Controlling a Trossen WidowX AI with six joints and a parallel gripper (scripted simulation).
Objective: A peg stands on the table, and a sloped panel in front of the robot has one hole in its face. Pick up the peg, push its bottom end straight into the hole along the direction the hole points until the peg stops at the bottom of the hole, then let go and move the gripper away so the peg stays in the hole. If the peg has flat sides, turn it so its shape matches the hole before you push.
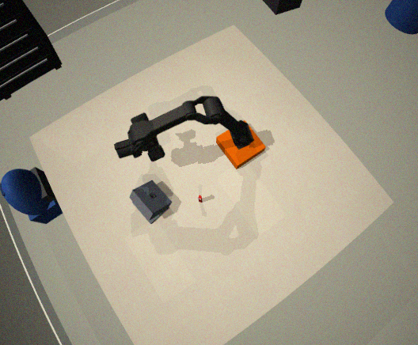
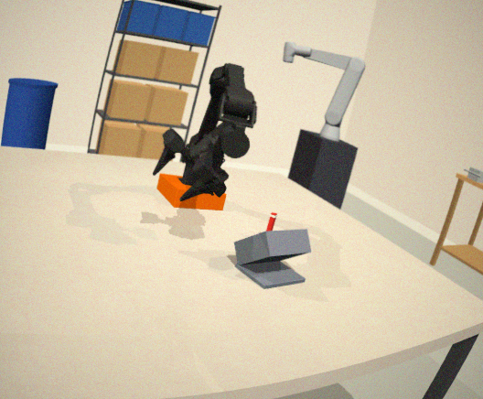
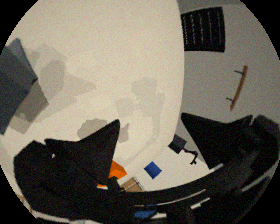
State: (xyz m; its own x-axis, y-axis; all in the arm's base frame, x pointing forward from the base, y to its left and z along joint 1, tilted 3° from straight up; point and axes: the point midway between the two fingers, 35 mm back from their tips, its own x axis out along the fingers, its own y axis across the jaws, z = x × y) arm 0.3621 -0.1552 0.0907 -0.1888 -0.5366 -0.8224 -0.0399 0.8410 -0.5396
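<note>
My gripper tip is 70 mm past the thin red peg, 320 mm to the right of it and 80 mm above it. The rest, counted from my gripper tip: grey sloped panel: 120 mm ahead, 240 mm to the left, 70 mm below; flat grey foot: 130 mm ahead, 240 mm to the left, 130 mm below.
</note>
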